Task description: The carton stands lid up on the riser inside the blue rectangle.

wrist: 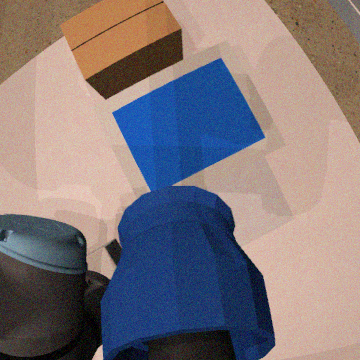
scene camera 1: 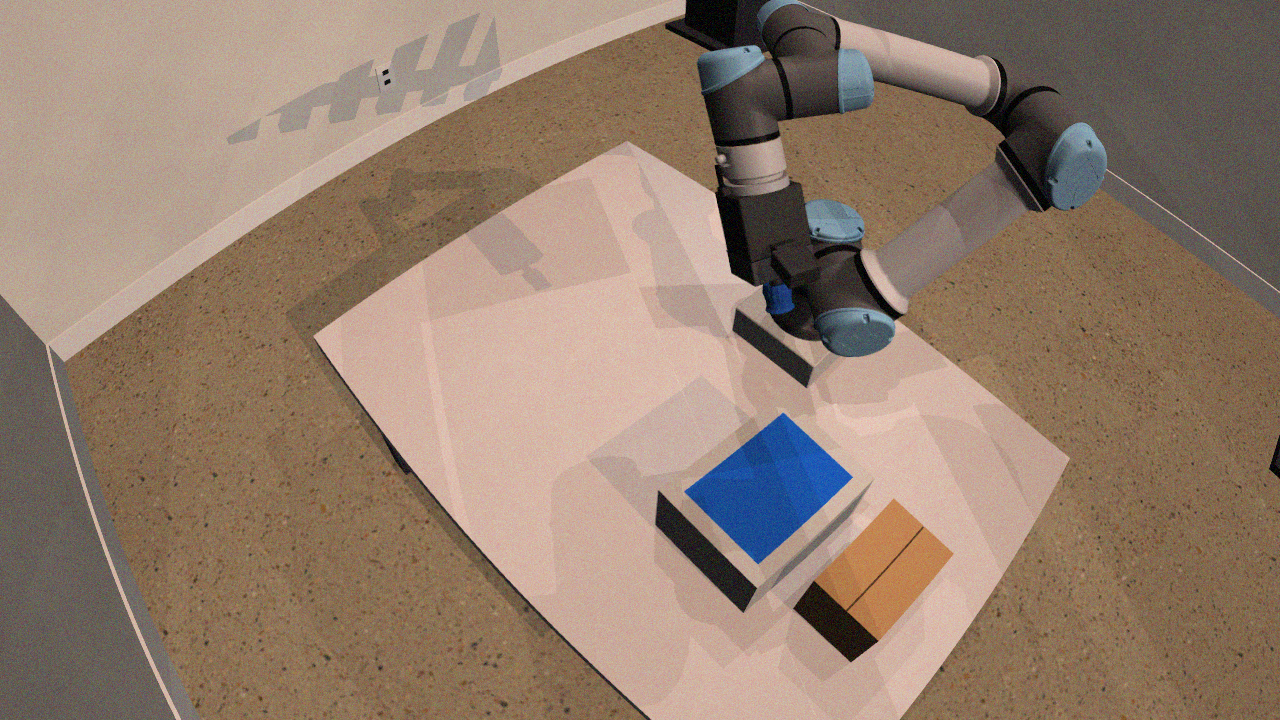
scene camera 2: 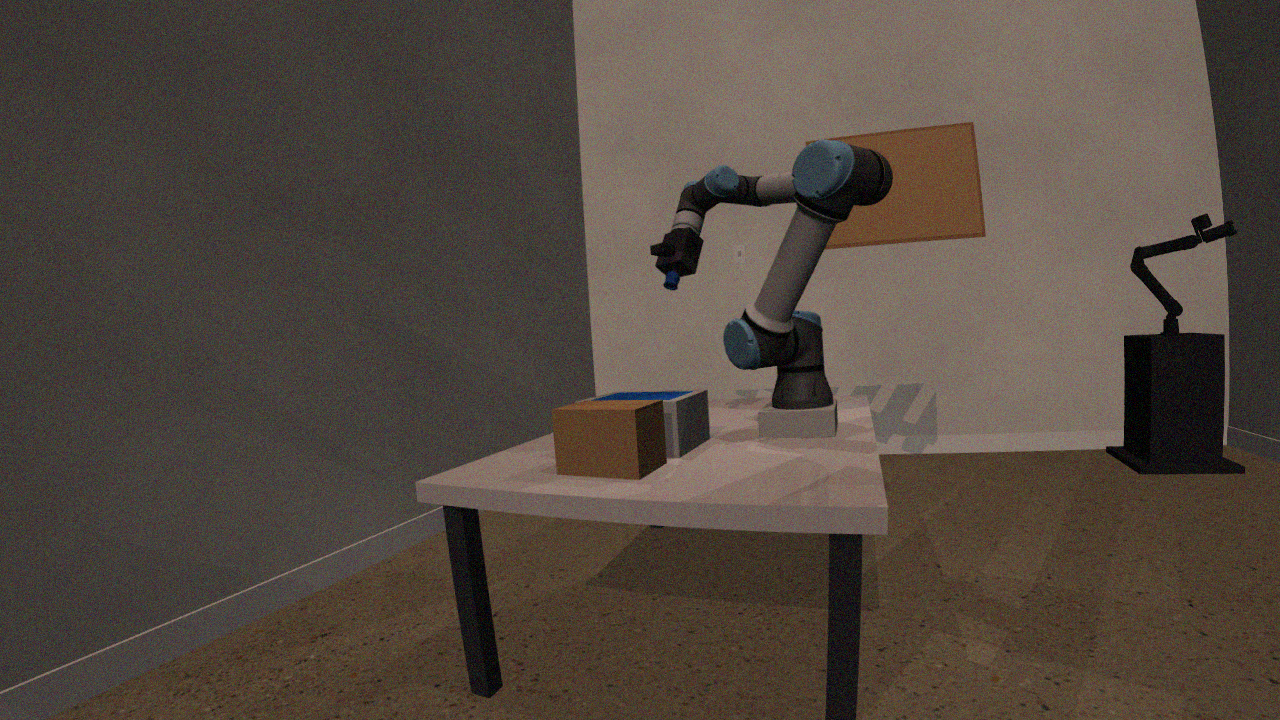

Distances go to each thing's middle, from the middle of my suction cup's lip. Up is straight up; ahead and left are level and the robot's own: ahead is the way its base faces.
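Scene:
Relative to my suction cup, the brown carton (scene camera 1: pixel 853 603) is 320 mm below, 310 mm to the left and 20 mm ahead.

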